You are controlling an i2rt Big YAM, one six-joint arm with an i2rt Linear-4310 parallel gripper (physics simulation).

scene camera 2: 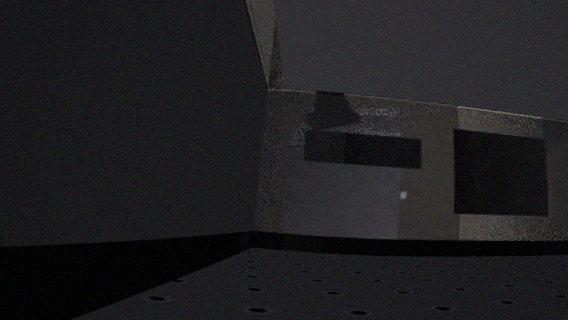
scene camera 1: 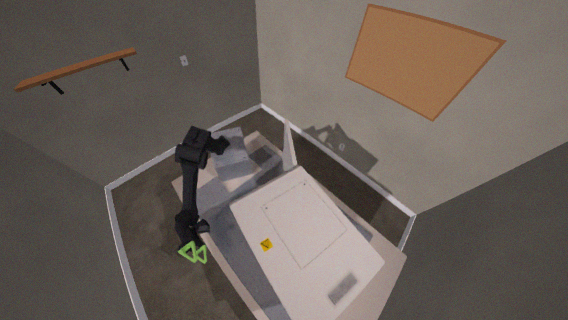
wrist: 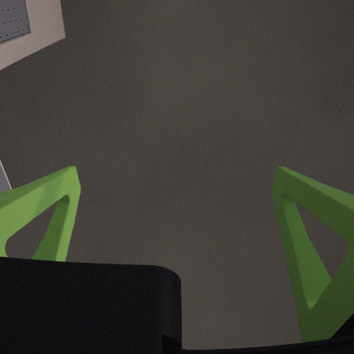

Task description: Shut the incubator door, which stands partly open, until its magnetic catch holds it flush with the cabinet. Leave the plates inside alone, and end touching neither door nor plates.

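Pixels of known places: gripper, fingertip midpoint: (scene camera 1: 201, 262); arm's base, origin of the base link: (scene camera 1: 220, 145).
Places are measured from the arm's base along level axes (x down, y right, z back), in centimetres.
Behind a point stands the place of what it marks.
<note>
The white incubator cabinet (scene camera 1: 362, 265) @[x -26.7, y 22.1, z -95.6 cm] is seen from above in scene camera 1. Its door (scene camera 1: 288, 147) @[x -19.6, y -10.5, z -48.4 cm] is a thin pale panel that stands out from the cabinet's upper corner, at an angle and away from the front. The plates inside do not show in these views. My gripper (scene camera 1: 195, 253) @[x -5.5, y 53.4, z -46.7 cm] (wrist: 175, 177) is open and empty, its two green fingers wide apart. It is beyond the table's left edge, over the floor, left of the cabinet and far from the door. In the wrist view floor shows between the fingertips.
The table (scene camera 1: 395, 255) @[x 29.6, y -10.5, z -140.3 cm] carries the cabinet and a grey block (scene camera 1: 232, 167) @[x 14.0, y 3.3, z -11.3 cm] near the arm's base. In the wrist view a table corner (wrist: 50, 30) and grey perforated surface (wrist: 12, 20) show top left. Scene camera 2 is very dark, with a perforated surface (scene camera 2: 300, 305) @[x 28.3, y 32.5, z -65.0 cm]. Walls surround the table.
</note>
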